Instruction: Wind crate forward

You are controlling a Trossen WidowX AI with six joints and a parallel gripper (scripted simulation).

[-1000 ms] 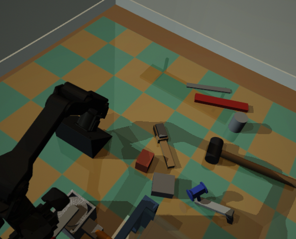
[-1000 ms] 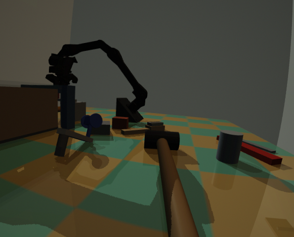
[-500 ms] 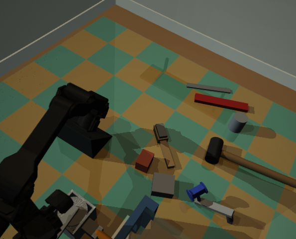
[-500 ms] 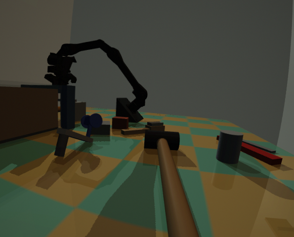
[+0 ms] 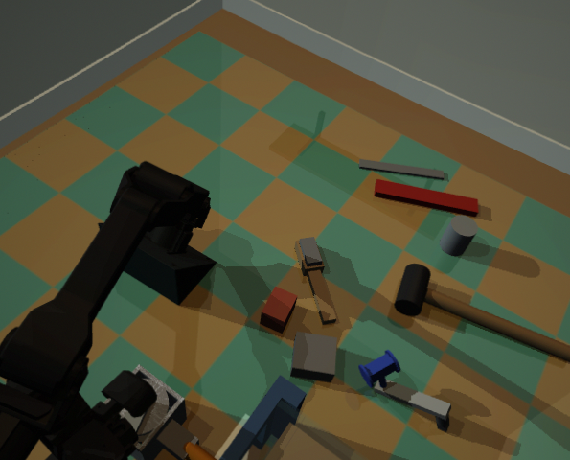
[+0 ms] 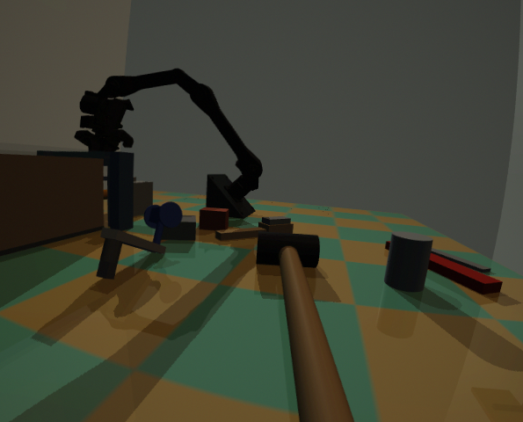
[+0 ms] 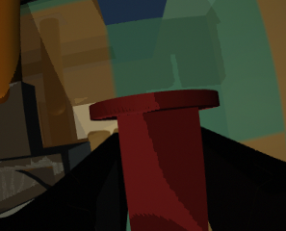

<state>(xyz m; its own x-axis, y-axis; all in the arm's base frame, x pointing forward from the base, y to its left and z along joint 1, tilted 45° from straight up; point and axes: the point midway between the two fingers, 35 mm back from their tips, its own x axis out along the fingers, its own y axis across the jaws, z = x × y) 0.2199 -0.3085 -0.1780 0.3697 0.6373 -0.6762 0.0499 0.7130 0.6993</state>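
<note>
My gripper tip is now 3 cm past the red-knobbed winch handle, 4 cm to the right of it and 3 cm above it. Also, from my gripper tip: clear-panelled cubby 36 cm ahead, 10 cm to the left, 1 cm below; red cylindrical grip 2 cm behind; boxy winch 6 cm behind, 9 cm to the left, 10 cm below.
</note>
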